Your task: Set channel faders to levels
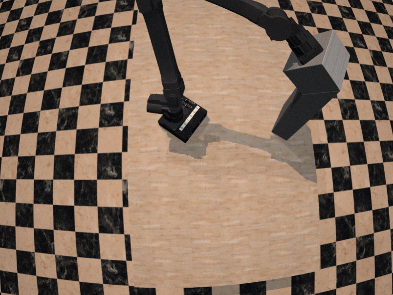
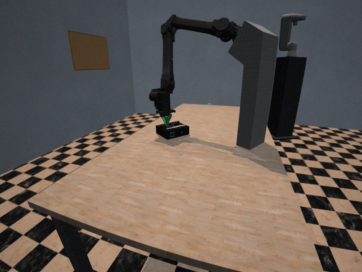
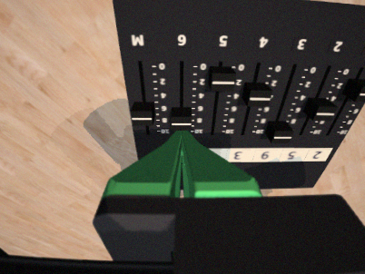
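My hand is 1 cm short of the channel 6 fader cap and 1 cm to the left of it. Also, from my hand: master fader cap (3 cm ahead, 1 cm to the right); channel 4 fader cap (2 cm behind, 5 cm to the right); channel 5 fader cap (5 cm to the right).
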